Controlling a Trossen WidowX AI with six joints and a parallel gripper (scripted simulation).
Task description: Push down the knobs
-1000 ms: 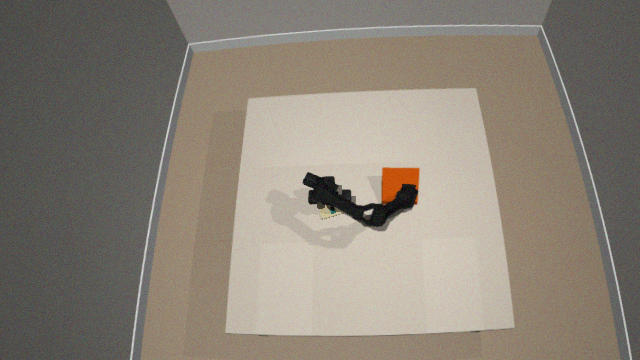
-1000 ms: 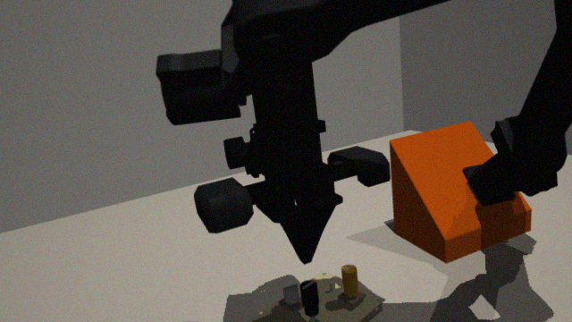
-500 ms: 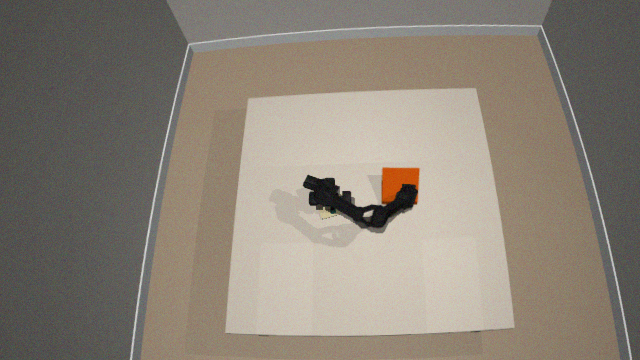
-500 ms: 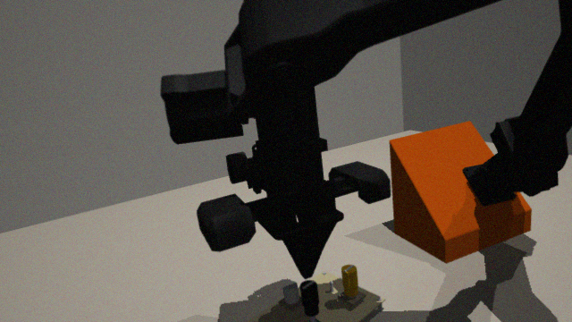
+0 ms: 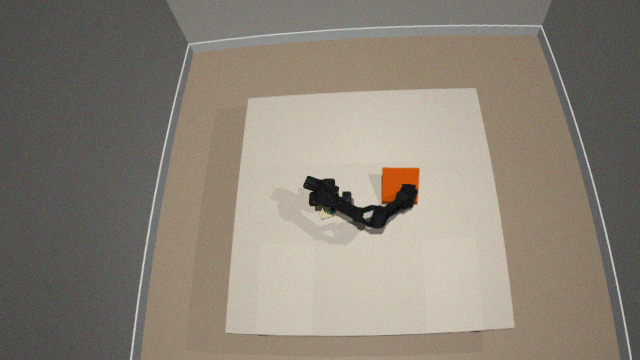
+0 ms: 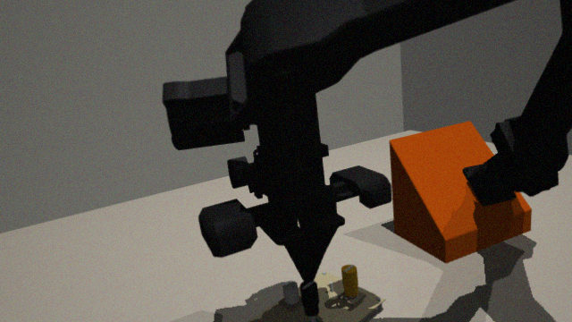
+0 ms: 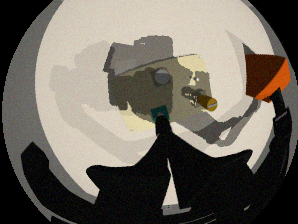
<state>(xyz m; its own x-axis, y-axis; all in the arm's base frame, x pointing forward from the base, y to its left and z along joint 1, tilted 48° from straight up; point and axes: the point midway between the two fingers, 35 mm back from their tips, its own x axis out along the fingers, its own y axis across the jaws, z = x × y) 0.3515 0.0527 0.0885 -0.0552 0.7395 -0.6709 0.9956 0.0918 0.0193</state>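
The black knob is 2 cm below my gripper tip. From my gripper tip the other things lie so: yellow knob (6 cm behind, 4 cm below, 3 cm to the right).
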